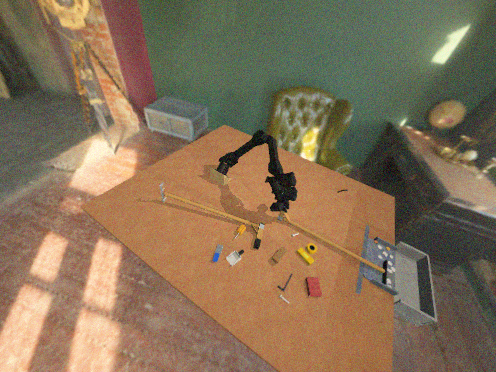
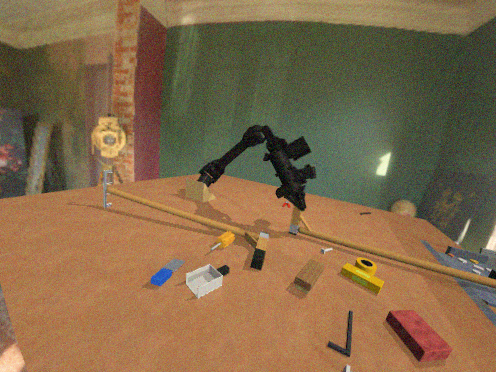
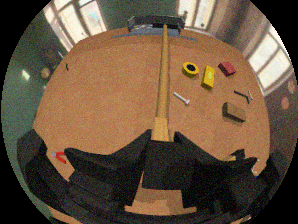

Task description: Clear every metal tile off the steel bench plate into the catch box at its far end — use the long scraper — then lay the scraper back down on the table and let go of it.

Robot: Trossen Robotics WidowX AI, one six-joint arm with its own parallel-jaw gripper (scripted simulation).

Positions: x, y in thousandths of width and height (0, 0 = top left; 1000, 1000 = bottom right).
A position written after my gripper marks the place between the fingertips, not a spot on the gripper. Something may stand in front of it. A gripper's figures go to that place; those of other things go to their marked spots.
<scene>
My gripper (image 3: 549, 596) is 0.10 m from the lens. A long scraper (image 3: 565, 739): 0.05 m from the lens.
</scene>
